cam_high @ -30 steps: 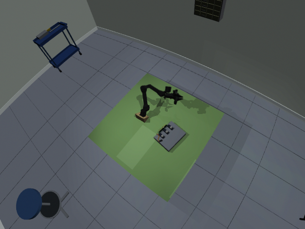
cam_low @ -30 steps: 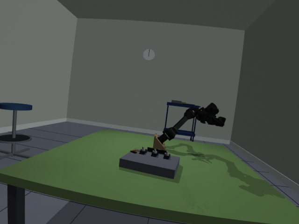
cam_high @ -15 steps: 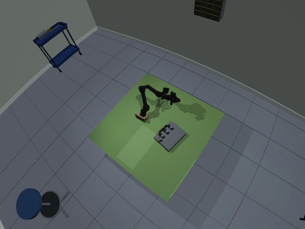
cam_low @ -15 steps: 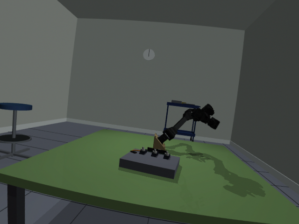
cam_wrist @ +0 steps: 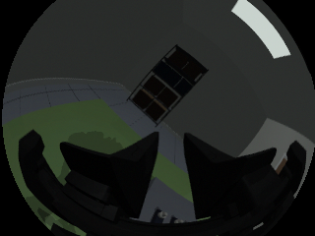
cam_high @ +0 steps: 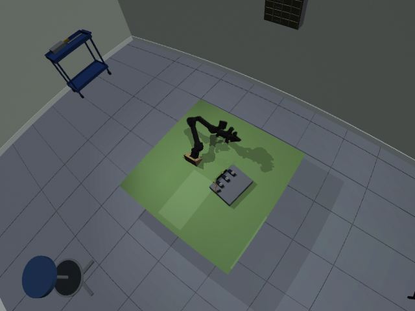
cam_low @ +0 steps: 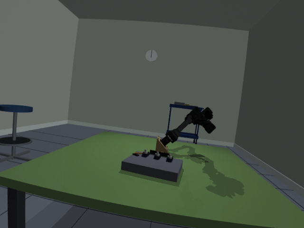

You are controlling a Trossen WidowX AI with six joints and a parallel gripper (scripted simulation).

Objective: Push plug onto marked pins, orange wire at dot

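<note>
Right now my gripper tip is 13 cm short of the grey holder, 28 cm to the left of it and 28 cm above it.
</note>
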